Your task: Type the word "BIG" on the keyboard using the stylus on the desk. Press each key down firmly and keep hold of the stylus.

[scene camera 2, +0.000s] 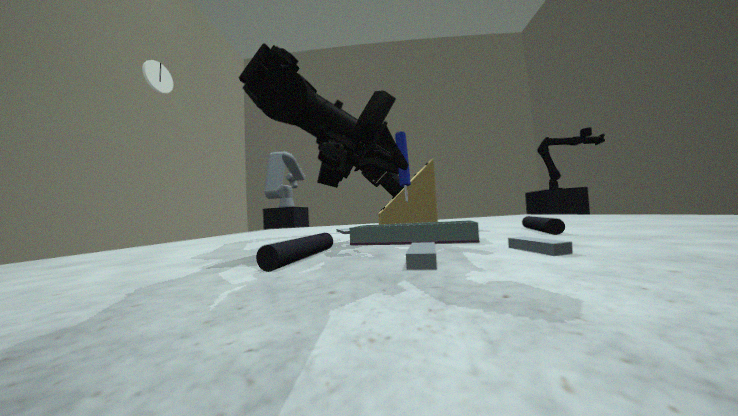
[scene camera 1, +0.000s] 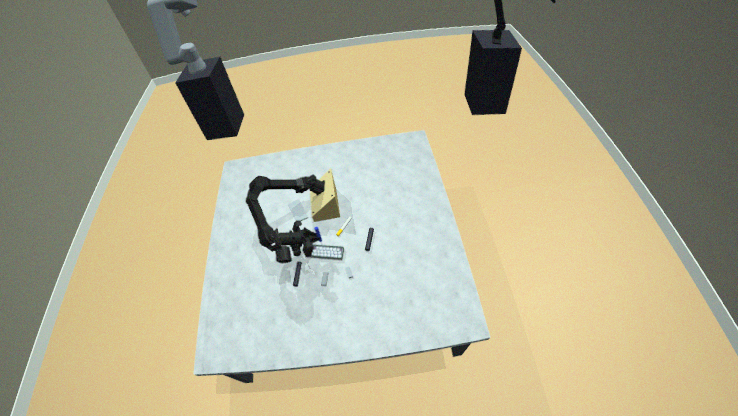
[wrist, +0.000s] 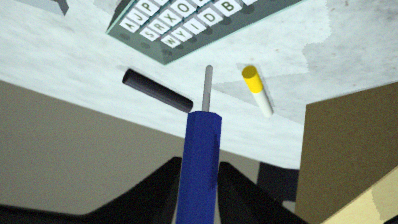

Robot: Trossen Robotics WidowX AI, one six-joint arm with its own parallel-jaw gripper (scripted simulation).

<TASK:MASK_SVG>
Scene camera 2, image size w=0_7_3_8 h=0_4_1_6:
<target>my gripper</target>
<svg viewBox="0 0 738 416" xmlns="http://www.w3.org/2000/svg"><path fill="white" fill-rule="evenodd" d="M395 97L384 90L375 91L358 119L342 110L343 102L338 100L334 104L327 102L322 107L312 128L312 135L316 137L316 144L319 144L317 158L321 161L317 183L337 188L338 183L342 181L343 177L348 177L353 166L356 167L354 171L370 167L399 174L398 168L403 170L408 168L408 162L387 127L388 122L384 122L396 101Z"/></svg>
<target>black cylinder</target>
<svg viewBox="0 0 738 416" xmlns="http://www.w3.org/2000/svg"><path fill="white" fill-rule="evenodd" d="M333 238L329 233L320 233L270 245L265 244L257 251L257 264L263 271L271 272L330 249L333 245Z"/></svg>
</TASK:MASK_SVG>
